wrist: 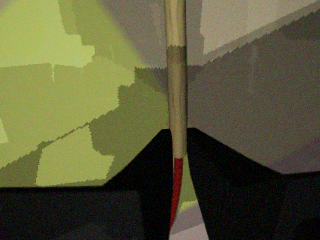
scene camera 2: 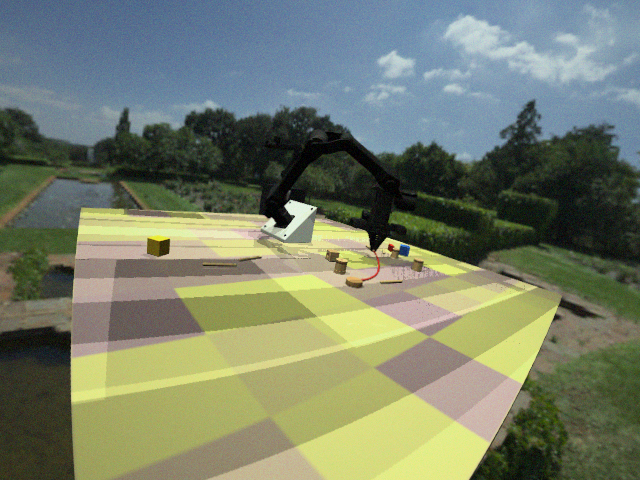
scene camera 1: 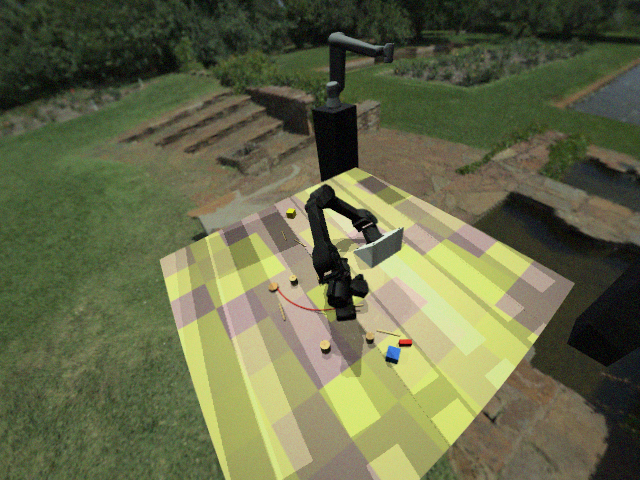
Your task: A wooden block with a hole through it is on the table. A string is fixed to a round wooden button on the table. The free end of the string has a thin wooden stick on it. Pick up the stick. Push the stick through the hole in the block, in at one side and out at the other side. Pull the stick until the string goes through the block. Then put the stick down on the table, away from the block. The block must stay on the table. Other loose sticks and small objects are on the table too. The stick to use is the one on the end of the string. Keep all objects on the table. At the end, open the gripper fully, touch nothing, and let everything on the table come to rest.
I see my gripper (scene camera 2: 373,251).
My gripper is seen too in the wrist view (wrist: 178,137).
